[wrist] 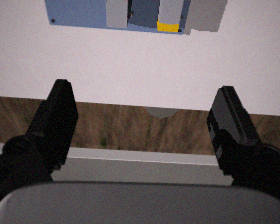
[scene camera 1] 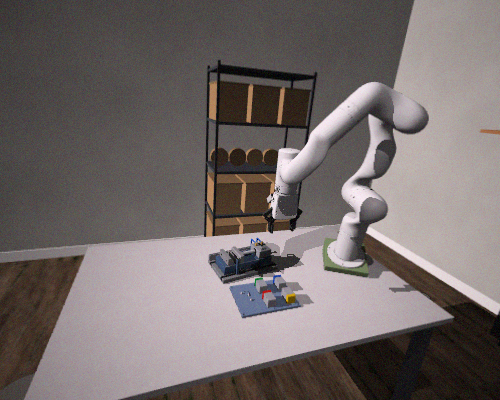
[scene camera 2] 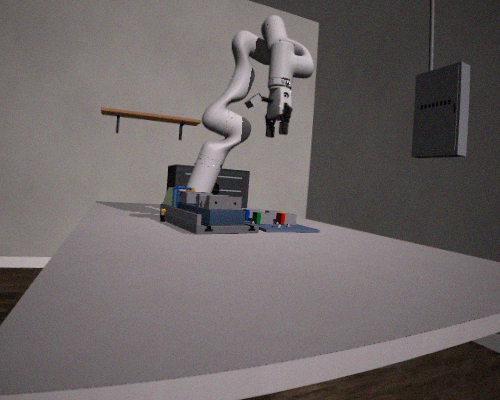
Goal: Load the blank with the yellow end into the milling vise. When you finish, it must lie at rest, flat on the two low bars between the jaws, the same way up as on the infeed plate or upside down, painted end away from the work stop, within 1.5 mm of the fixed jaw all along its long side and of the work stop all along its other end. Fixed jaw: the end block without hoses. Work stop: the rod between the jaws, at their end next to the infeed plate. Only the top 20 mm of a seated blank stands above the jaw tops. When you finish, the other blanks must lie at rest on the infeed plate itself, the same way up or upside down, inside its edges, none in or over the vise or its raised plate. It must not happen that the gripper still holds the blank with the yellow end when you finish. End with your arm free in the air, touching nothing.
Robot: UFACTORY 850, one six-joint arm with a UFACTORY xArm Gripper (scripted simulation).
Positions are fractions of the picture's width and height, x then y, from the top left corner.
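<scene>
The gripper (scene camera 2: 0.55, 0.34) is visible in the scene. The wrist view shows the gripper (wrist: 0.52, 0.45) too, and so does scene camera 1, with the gripper (scene camera 1: 0.56, 0.58).
</scene>
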